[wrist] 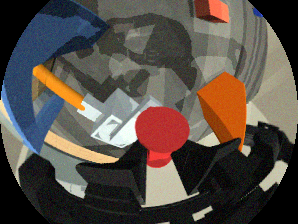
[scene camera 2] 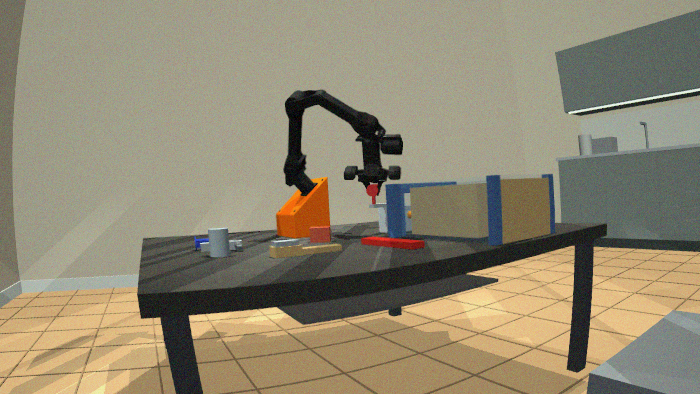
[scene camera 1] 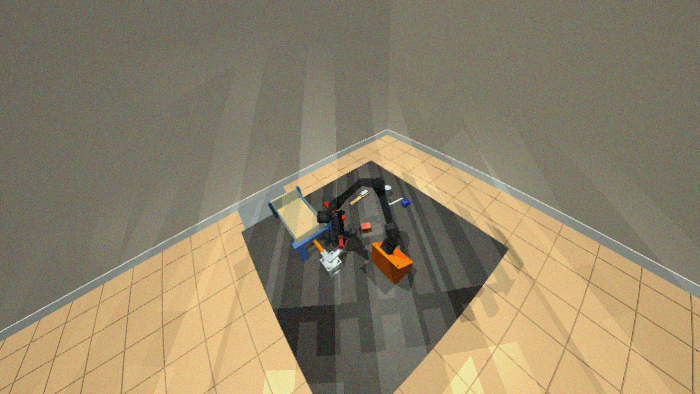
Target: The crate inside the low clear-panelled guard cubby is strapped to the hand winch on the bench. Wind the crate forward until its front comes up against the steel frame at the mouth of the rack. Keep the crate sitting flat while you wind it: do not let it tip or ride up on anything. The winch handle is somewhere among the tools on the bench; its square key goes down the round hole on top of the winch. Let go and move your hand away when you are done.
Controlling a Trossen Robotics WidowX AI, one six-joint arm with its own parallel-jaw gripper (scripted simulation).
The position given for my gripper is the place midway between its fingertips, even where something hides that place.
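Scene camera 2 gives me my gripper (scene camera 2: 374, 195) along with a wooden-handled tool (scene camera 2: 285, 248). In the wrist view, where my gripper is also visible (wrist: 155, 134), I see a red knob (wrist: 162, 130) and a grey winch (wrist: 120, 105). The wooden-handled tool, though, is out of frame in the wrist view.
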